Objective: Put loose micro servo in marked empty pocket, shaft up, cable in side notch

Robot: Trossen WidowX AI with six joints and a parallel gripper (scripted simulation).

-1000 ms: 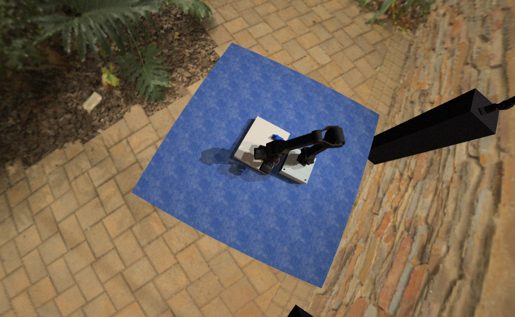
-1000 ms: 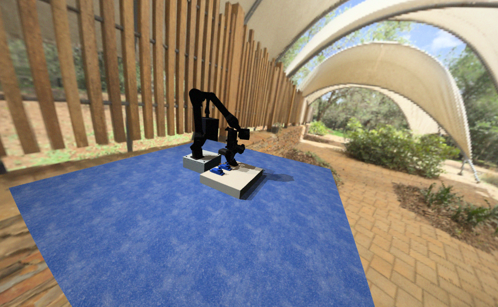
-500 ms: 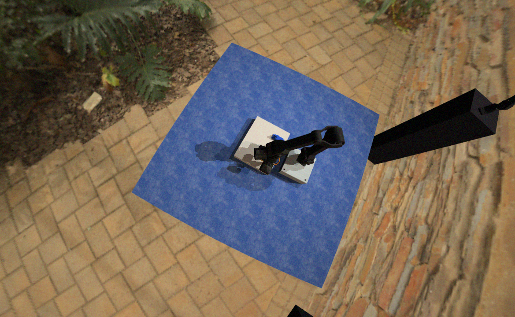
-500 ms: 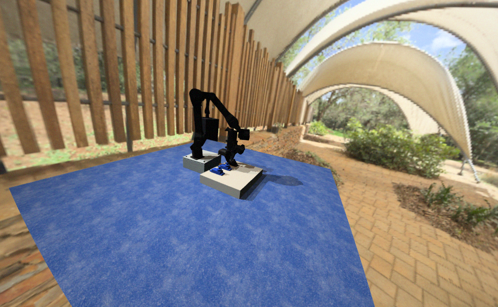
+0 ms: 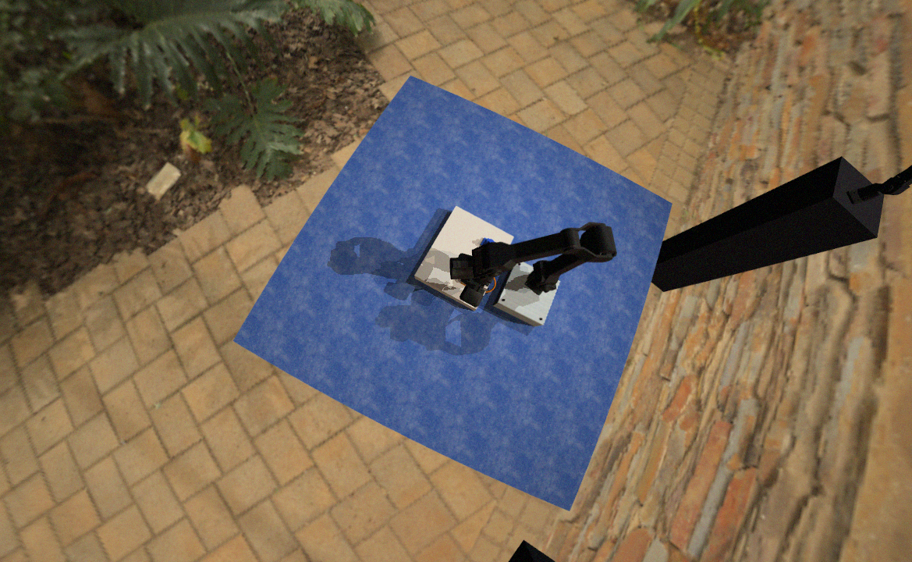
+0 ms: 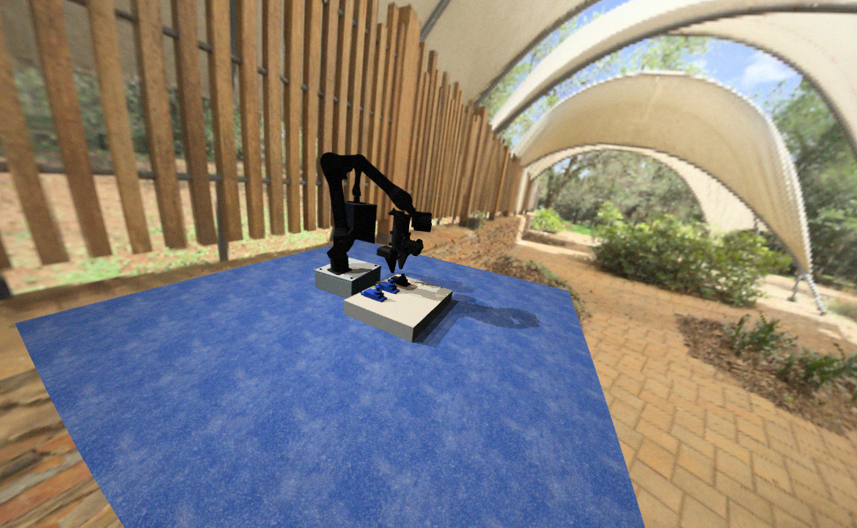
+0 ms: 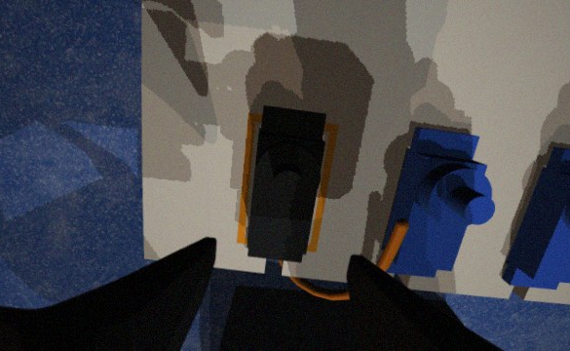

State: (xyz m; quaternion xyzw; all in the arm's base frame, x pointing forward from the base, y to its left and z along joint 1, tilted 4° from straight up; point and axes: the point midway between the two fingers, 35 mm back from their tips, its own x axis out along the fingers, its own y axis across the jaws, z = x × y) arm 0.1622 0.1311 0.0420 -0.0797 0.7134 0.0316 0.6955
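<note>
My gripper tip is now 130 mm short of the pale deck, 50 mm to the left of it and 70 mm above it.
</note>
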